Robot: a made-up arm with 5 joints.
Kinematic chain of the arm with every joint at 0, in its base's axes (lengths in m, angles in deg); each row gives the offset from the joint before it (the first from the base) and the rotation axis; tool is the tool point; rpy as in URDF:
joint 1: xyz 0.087 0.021 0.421 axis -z
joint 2: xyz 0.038 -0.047 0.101 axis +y
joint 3: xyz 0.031 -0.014 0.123 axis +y
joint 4: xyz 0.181 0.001 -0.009 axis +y
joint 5: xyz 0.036 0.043 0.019 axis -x
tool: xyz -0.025 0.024 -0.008 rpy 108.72 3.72 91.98
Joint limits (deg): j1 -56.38..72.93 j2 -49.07..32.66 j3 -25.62..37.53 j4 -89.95..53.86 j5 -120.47..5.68
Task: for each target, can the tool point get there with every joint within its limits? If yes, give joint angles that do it. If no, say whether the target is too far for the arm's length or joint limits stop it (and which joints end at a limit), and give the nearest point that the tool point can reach.
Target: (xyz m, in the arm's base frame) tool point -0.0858 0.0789 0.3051
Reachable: no: joint limits stop it (at a limit: joint 1, joint 2, joint 3, joint 4, joint 5) | nearest point 0.1840 0.1779 0.4215 | short by 0.310 m
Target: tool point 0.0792 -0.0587 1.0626
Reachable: no: too far | nearest point 0.0867 -0.0412 0.8435 | short by 0.220 m
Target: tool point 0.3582 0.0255 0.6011
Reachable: yes | joints 0.75 4.79 8.02 17.58 -10.94
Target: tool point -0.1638 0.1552 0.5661
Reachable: no: joint limits stop it (at a limit: joint 1, joint 2, joint 3, joint 4) | nearest point 0.1446 0.1168 0.6579 | short by 0.324 m
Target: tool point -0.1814 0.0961 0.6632
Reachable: no: joint limits stop it (at a limit: joint 1, joint 2, joint 3, joint 5) | nearest point 0.0617 0.0275 0.7704 | short by 0.274 m
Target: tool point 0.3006 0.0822 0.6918
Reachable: yes | joints -15.01 2.72 -15.73 -67.35 -53.07
